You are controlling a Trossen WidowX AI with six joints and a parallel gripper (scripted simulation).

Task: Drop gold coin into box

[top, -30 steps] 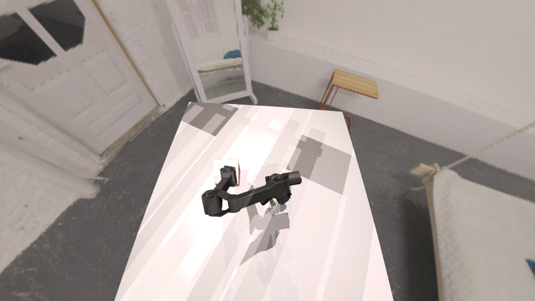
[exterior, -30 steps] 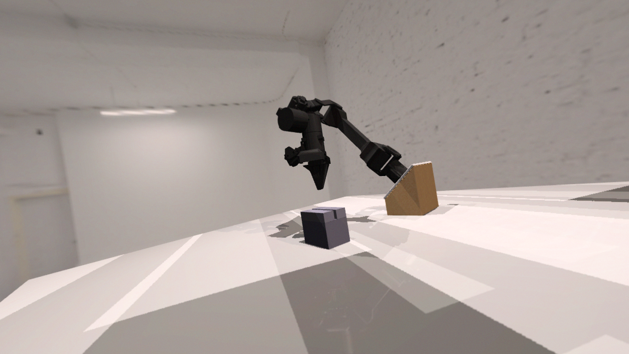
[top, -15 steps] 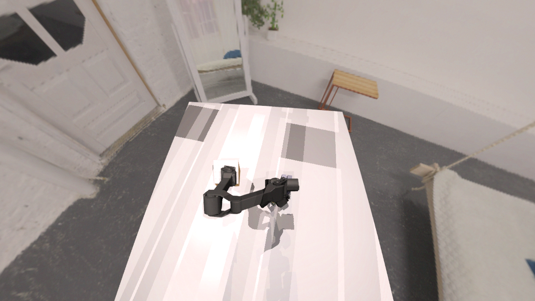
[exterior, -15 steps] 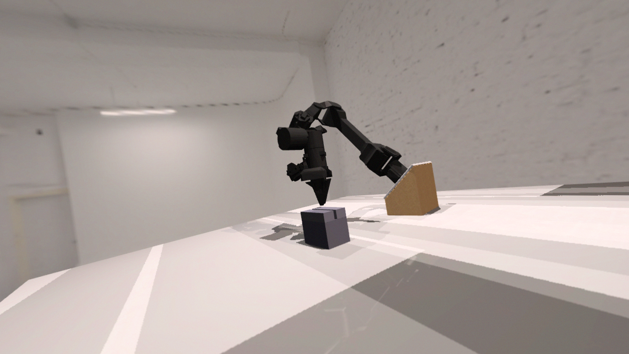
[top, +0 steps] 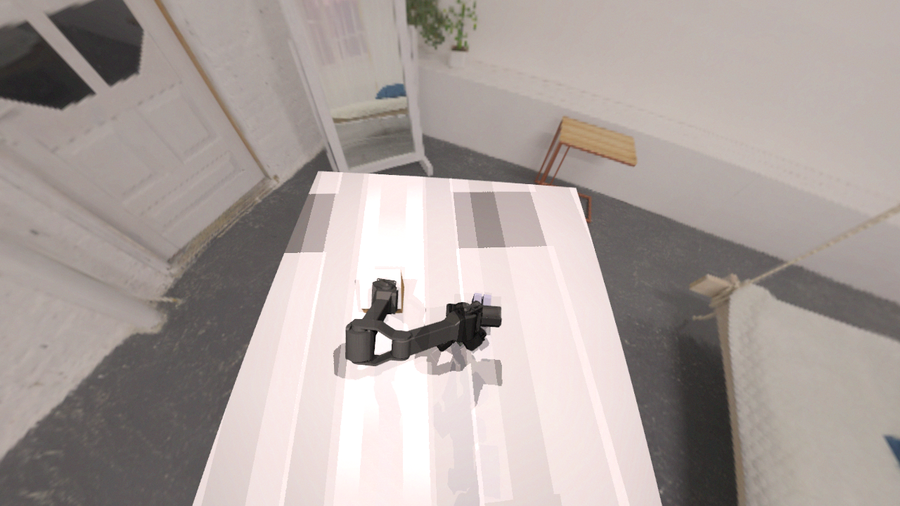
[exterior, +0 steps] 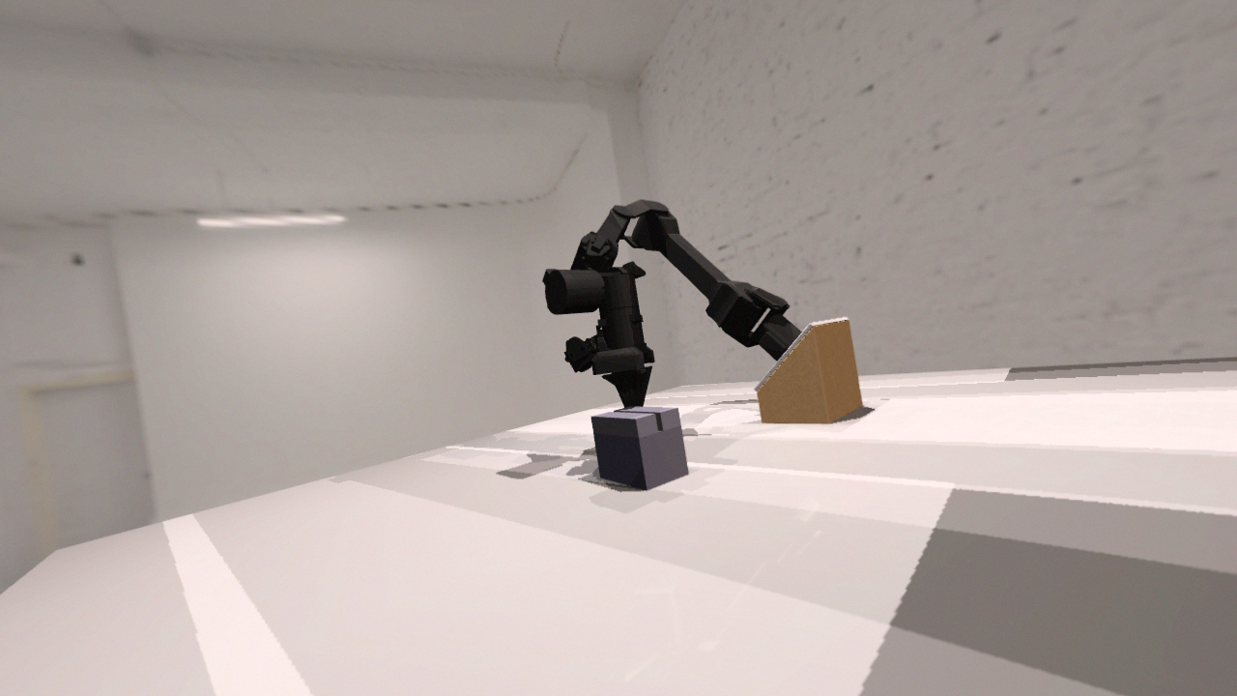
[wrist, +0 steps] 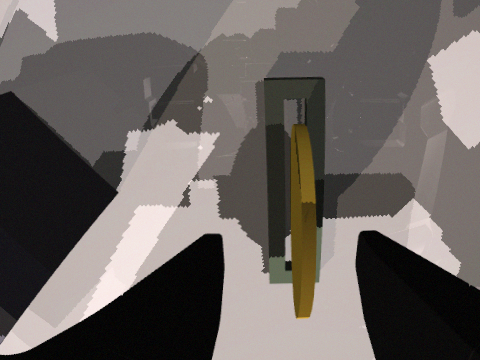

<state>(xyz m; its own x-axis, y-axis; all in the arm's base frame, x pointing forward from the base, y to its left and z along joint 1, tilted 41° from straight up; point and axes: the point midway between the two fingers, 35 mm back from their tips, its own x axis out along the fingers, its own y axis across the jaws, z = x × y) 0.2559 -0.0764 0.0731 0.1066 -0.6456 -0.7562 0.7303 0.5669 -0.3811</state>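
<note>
Now: the coin 2 cm below my gripper tip.
</note>
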